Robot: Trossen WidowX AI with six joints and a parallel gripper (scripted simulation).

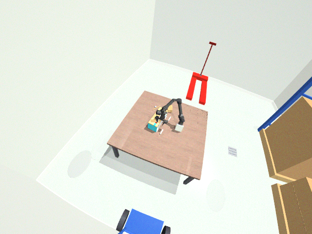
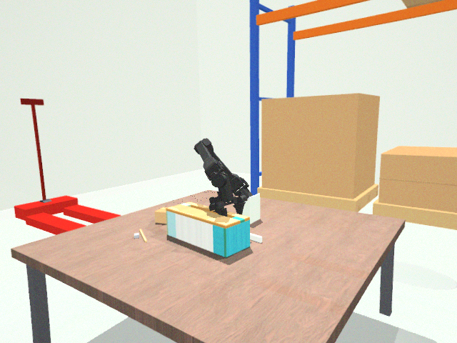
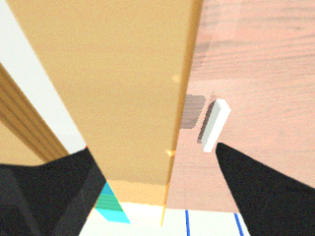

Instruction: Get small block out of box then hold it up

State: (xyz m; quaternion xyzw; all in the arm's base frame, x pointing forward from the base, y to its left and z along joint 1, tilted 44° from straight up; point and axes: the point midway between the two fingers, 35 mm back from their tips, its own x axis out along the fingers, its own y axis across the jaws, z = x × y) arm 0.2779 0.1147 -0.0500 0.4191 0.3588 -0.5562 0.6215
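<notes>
My gripper tip is 6 cm short of the small red block and 2 cm to the right of it. Also, from my gripper tip: thin wooden stick: 20 cm ahead, 38 cm to the right, 8 cm below; then box: 3 cm ahead, 11 cm to the right, 2 cm below; then tan block: 1 cm behind, 45 cm to the right, 6 cm below.
</notes>
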